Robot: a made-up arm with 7 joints.
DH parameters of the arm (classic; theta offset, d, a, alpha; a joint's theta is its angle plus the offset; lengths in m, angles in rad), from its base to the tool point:
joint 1: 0 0.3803 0 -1.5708
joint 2: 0 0 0 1.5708
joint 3: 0 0.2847 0.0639 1.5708
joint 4: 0 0 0.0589 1.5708
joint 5: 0 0.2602 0 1.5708
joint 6: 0 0 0.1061 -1.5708
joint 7: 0 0.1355 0 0
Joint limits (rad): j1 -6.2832..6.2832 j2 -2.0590..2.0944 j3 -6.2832..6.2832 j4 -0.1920..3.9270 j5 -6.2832..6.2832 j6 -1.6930..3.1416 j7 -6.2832..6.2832
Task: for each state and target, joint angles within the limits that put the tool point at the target. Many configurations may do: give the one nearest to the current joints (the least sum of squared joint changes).
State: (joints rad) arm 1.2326 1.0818 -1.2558 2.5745 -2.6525 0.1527 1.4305
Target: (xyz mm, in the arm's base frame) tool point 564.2 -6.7 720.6
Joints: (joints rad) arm 0.7316 0.7789 -1.5196 2.2969 -2.7328 0.0943 1.4305
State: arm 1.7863 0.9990 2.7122 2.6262 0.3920 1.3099 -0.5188
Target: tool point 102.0 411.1 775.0
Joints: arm 1.4278 1.4362 3.0404 2.4544 0.4809 1.9318 -0.5188
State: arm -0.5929 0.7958 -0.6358 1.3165 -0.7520 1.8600 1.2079
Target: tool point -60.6 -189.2 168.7
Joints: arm -0.7953 1.2185 -0.3870 0.8903 -0.5160 1.7648 1.2079
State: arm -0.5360 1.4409 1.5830 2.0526 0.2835 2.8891 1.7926
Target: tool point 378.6 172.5 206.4
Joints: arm -0.3329 1.8700 1.2451 2.2608 0.1119 2.5064 1.7926
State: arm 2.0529 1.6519 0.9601 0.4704 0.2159 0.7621 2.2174
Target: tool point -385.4 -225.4 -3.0
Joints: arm 2.4915 1.9731 0.9804 1.3929 0.1914 0.4226 2.2174
